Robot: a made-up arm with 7 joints.
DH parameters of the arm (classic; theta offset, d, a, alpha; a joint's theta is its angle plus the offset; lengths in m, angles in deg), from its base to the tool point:
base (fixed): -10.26 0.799 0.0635 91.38
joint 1: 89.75 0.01 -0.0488 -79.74
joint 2: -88.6 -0.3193 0.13 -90
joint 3: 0 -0.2 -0.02 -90
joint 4: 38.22 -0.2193 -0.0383 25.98
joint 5: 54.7 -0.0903 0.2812 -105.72
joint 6: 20.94 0.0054 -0.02 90
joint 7: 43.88 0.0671 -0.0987 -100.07
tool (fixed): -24.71 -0.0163 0 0
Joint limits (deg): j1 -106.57..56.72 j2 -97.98..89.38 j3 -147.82..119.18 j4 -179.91..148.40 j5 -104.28..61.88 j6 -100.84..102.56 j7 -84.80..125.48
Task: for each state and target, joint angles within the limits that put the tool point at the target. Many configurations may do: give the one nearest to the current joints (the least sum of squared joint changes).
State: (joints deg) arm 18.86 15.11 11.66 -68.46 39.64 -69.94 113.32
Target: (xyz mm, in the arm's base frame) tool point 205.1 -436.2 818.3
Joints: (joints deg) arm 19.80 41.74 -24.29 -85.42 5.99 -51.10 108.75
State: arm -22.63 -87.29 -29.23 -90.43 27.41 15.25 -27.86
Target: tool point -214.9 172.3 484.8
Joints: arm -64.76 -61.55 -24.56 -97.38 20.54 26.47 -20.05
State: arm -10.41 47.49 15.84 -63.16 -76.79 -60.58 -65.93
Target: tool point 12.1 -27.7 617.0
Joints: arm -11.76 26.82 -30.24 -74.08 -96.97 -65.46 -51.94
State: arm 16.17 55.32 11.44 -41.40 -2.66 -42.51 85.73
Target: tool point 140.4 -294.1 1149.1
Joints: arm 20.46 78.22 7.47 -58.99 -21.64 -45.22 79.60
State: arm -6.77 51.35 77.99 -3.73 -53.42 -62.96 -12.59
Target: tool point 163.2 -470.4 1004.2
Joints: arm 10.90 56.60 45.78 -0.91 -57.84 -68.41 -19.48
